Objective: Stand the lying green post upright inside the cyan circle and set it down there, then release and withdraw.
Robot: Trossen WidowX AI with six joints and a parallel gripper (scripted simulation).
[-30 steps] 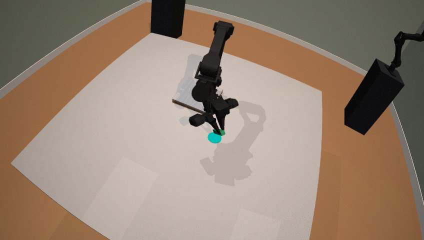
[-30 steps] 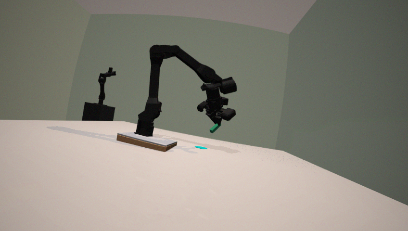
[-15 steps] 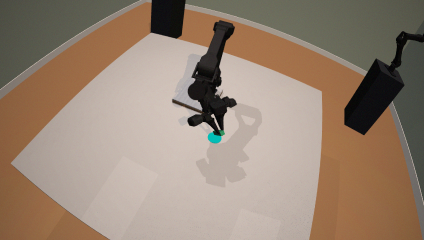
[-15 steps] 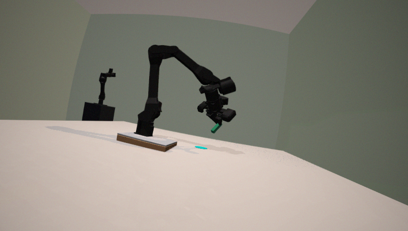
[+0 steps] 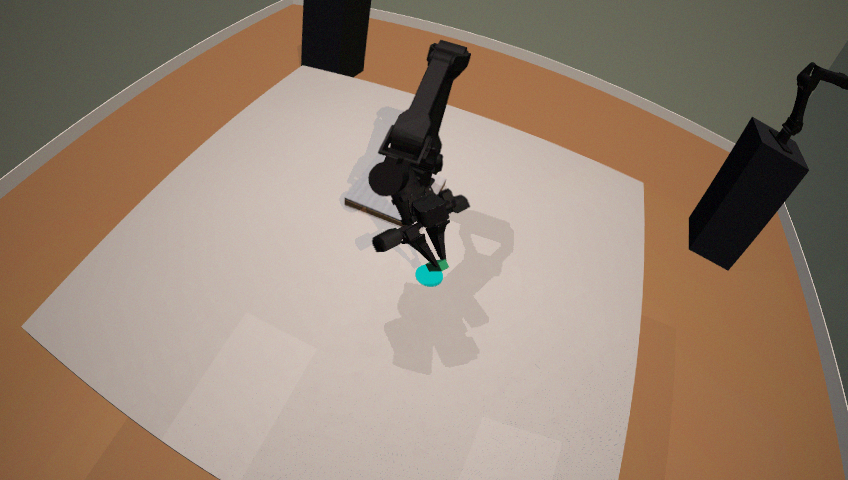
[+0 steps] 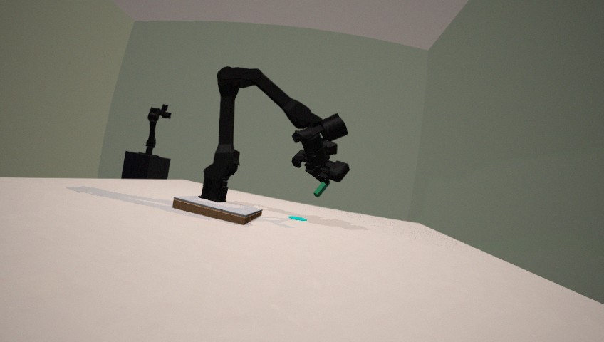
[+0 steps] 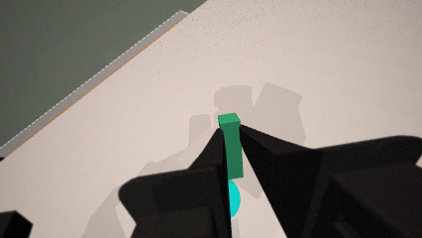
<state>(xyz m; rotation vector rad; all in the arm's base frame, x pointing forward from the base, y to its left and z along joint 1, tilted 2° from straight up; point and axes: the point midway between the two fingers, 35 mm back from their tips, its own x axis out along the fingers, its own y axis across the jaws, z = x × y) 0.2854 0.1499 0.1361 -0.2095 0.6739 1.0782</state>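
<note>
My gripper tip is now 60 mm past the cyan circle, 30 mm to the left of it and 130 mm above it. Also, from my gripper tip: green post: 10 mm behind, 10 mm to the right, 20 mm below.
</note>
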